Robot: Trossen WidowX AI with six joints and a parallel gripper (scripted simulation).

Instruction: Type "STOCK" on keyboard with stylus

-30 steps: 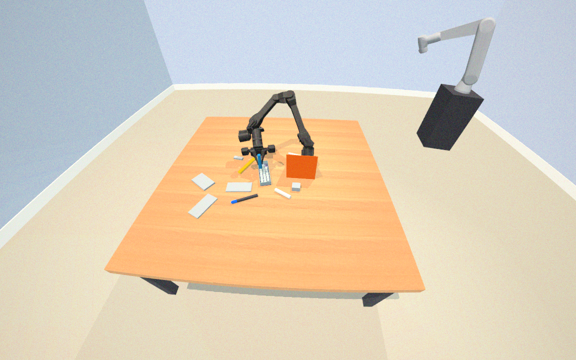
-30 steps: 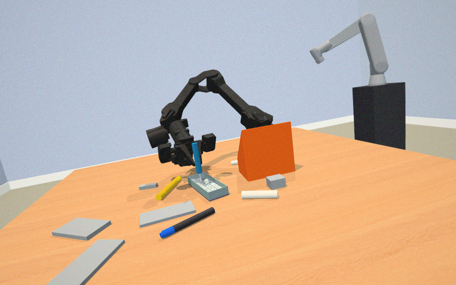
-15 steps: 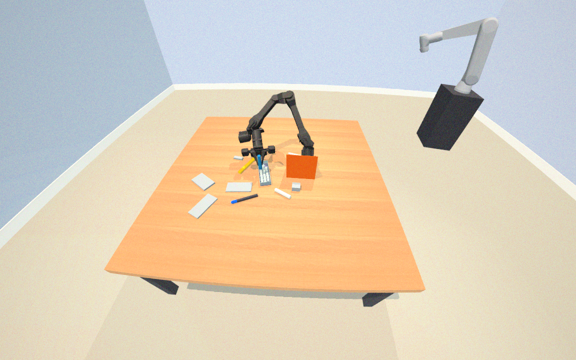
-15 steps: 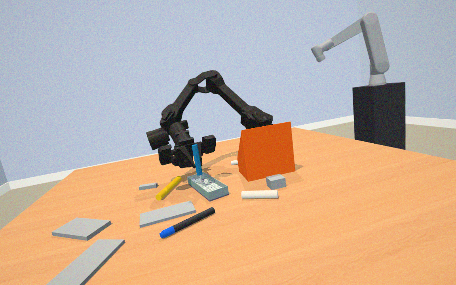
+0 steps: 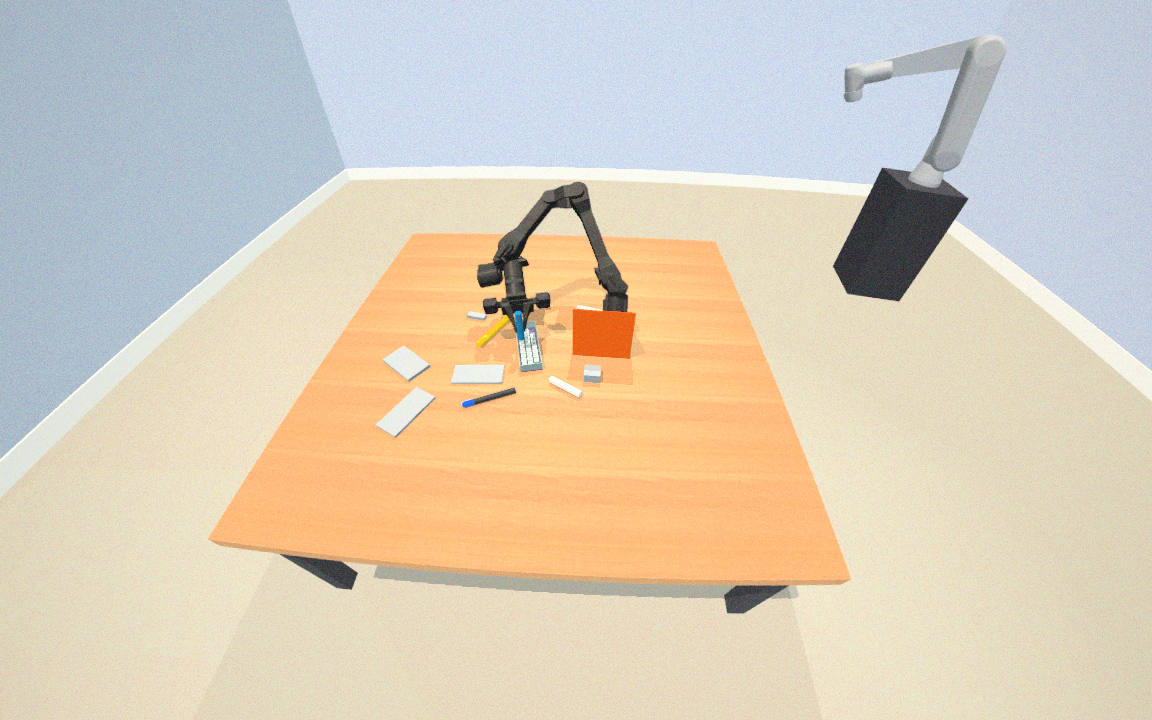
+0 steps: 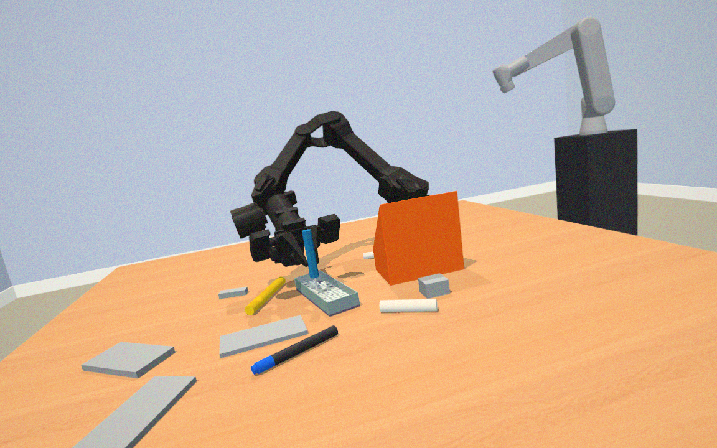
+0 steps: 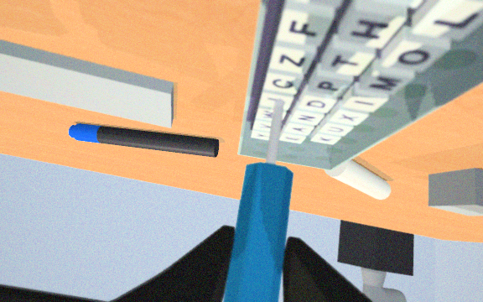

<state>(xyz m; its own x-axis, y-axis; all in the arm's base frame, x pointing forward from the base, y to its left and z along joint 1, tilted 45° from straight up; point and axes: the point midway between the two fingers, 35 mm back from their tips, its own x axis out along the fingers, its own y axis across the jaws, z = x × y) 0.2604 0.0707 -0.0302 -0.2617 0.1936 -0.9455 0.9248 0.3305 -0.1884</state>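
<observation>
Now: gripper tip 150 mm past the white cylinder, 110 mm to the right of it and 70 mm above it. Also, from my gripper tip: thin grey tip: 50 mm below; blue stylus: 10 mm below; yellow cylinder: 110 mm ahead, 70 mm to the right, 70 mm below.
</observation>
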